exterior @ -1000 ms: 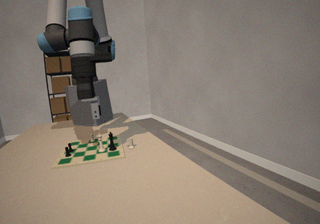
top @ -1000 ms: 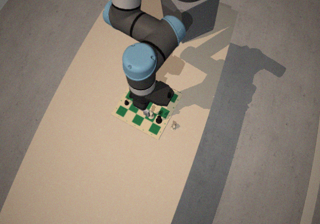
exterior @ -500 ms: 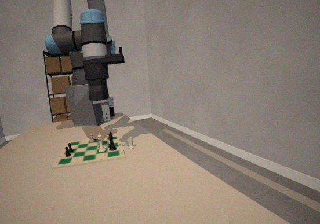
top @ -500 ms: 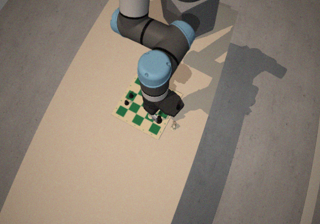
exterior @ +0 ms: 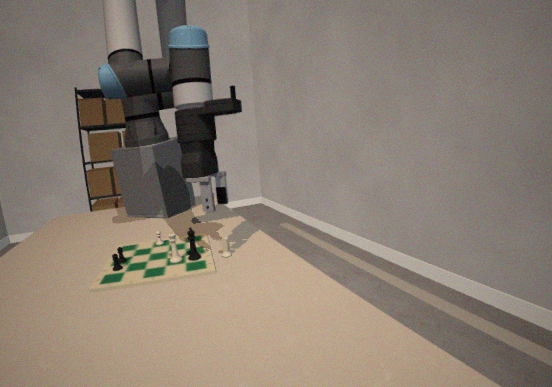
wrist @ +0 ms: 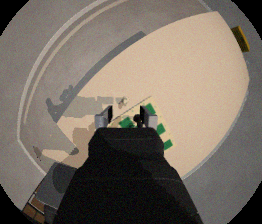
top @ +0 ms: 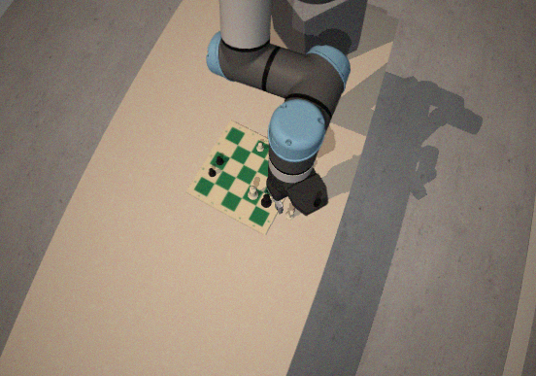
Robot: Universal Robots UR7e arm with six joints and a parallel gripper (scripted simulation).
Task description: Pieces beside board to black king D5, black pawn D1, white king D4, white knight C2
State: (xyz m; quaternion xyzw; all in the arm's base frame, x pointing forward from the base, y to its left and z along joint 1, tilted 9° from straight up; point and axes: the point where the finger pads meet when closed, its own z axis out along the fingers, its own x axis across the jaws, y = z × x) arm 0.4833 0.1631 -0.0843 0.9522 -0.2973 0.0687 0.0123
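The white knight lies 1 cm to the left of my hand and 10 cm below it. Round my hand: board 4 cm behind, 13 cm to the right, 12 cm below; then black king 6 cm to the right, 8 cm below; then white king 9 cm to the right, 8 cm below.
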